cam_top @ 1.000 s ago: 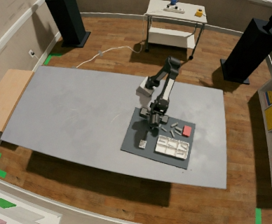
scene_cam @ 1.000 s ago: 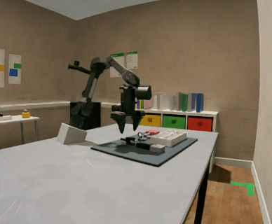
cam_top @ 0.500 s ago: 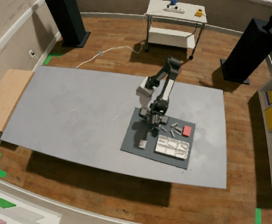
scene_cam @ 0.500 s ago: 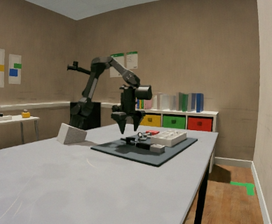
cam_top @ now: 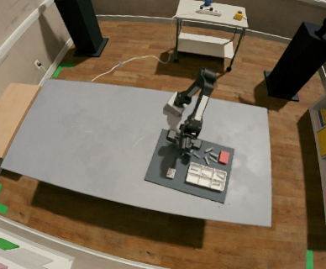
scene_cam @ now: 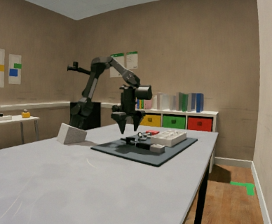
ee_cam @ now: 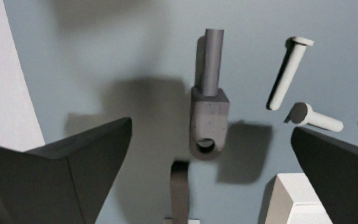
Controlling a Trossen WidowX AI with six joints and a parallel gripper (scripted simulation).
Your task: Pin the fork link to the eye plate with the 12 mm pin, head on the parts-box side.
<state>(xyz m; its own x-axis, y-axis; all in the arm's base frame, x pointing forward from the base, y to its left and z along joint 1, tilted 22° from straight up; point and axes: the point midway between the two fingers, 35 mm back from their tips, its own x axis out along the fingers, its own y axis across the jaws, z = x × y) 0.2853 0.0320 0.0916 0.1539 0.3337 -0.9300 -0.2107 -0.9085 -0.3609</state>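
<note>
Right now the fork link is 7 cm below my hand. Also, from my hand: eye plate (8 cm ahead, 3 cm to the right, 8 cm below); then mat (8 cm ahead, 7 cm to the left, 9 cm below); then thick pin (1 cm behind, 16 cm to the left, 8 cm below).
</note>
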